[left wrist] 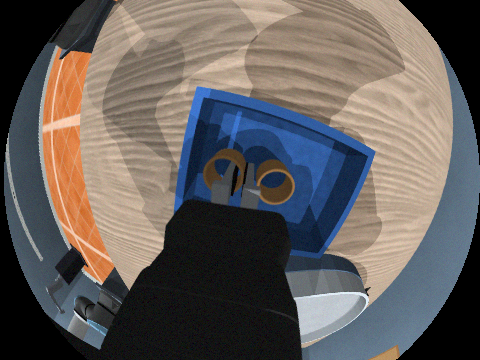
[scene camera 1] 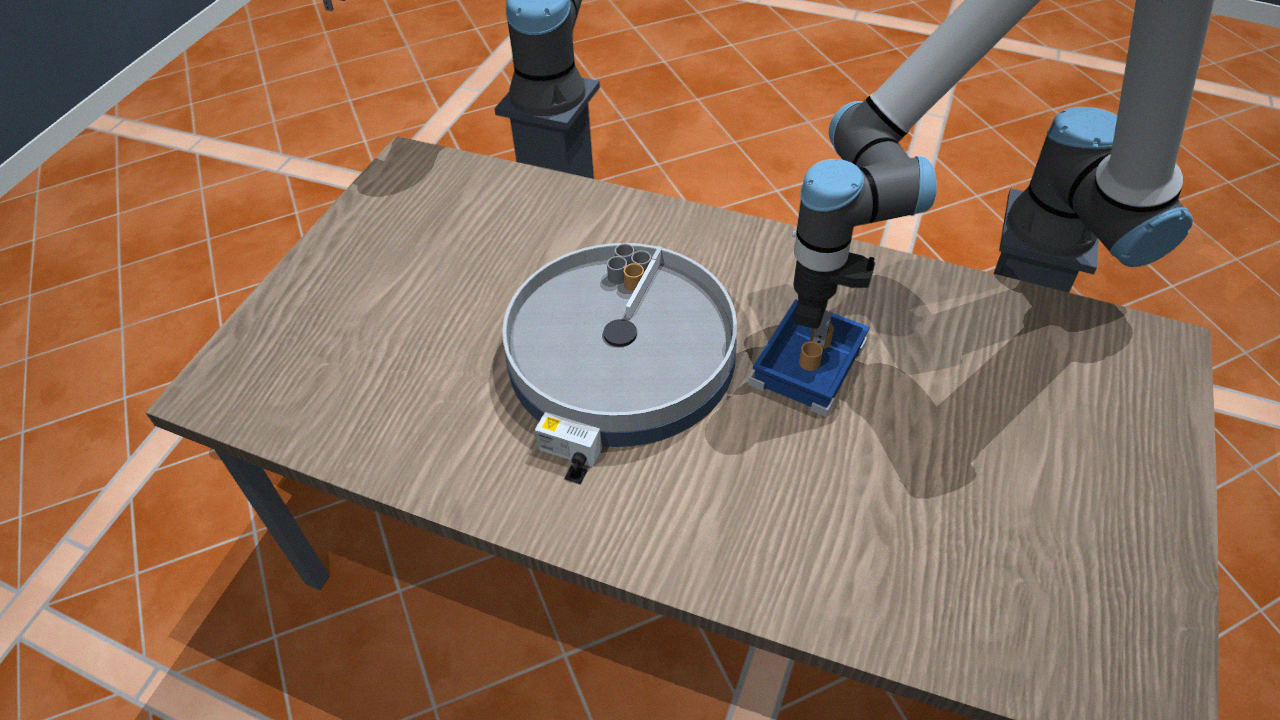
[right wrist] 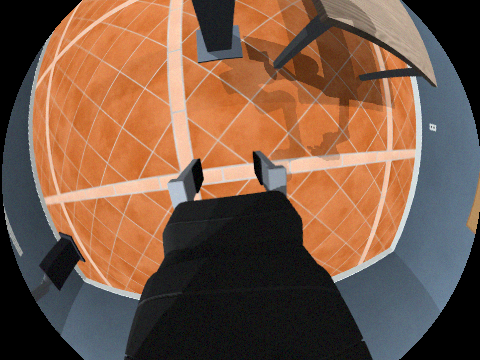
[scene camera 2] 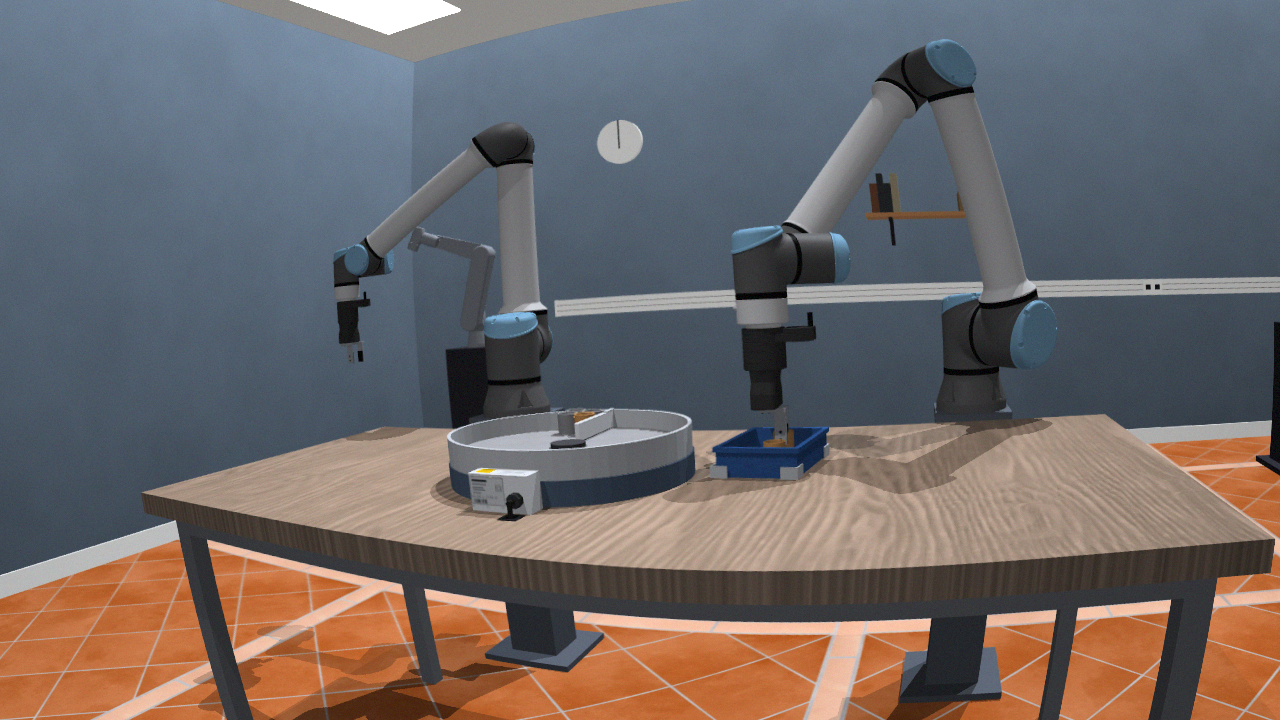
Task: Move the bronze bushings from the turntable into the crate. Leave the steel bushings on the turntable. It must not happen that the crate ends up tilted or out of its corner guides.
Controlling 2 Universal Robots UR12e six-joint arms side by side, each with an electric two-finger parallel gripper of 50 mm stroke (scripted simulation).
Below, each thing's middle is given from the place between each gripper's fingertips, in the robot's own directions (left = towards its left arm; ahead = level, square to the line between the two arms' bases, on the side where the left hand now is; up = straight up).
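Blue crate [scene camera 1: 778, 366]: 2 cm below my left hand, 3 cm ahead of it.
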